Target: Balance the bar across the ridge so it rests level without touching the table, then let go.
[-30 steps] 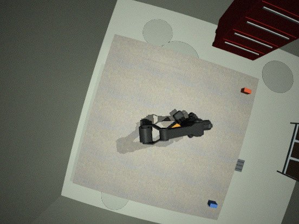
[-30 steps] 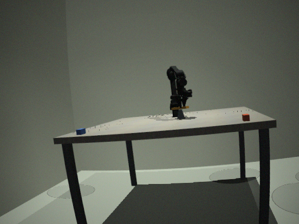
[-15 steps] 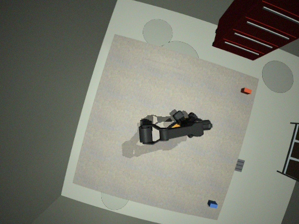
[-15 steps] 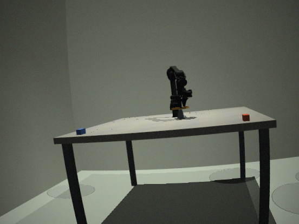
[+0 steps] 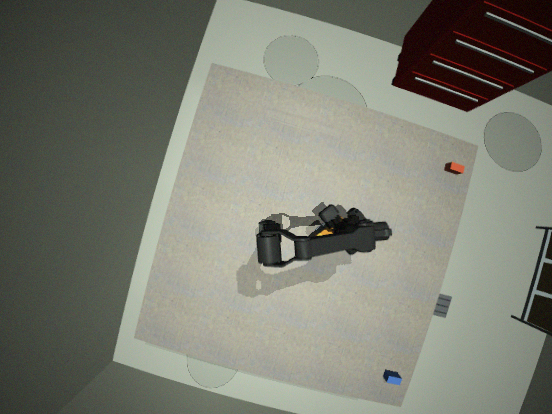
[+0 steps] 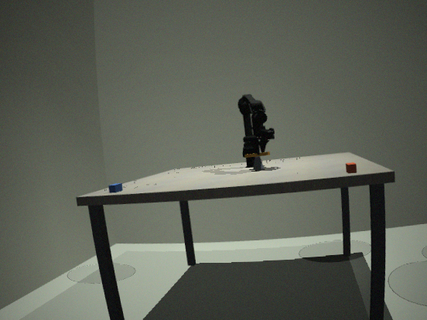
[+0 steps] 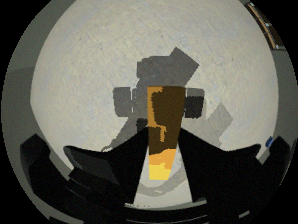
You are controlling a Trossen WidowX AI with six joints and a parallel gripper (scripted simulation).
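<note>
My gripper tip is 2 cm past the yellow bar and 2 cm to the left of it. From my gripper tip the other things lie so: orange block: 49 cm ahead, 41 cm to the left, 6 cm below; blue block: 49 cm ahead, 59 cm to the right, 6 cm below.
</note>
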